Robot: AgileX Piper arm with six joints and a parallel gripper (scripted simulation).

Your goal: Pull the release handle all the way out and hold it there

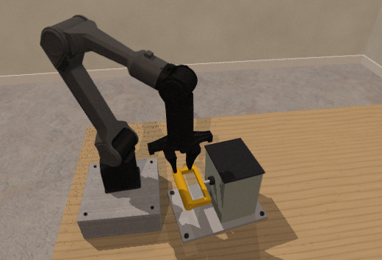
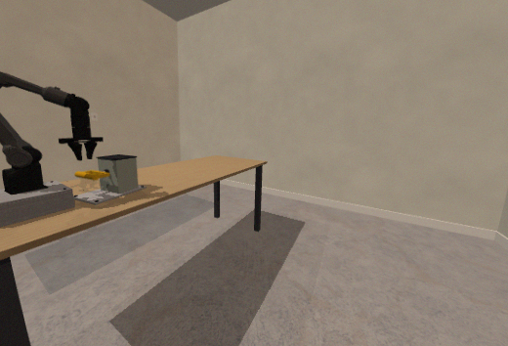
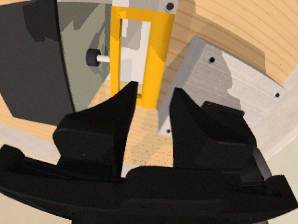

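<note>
Now: the release handle 8 cm below my hand, 5 cm ahead of it and 1 cm to the left of it. Round my hand: grey baseplate: 18 cm below, 10 cm ahead, 1 cm to the left.
</note>
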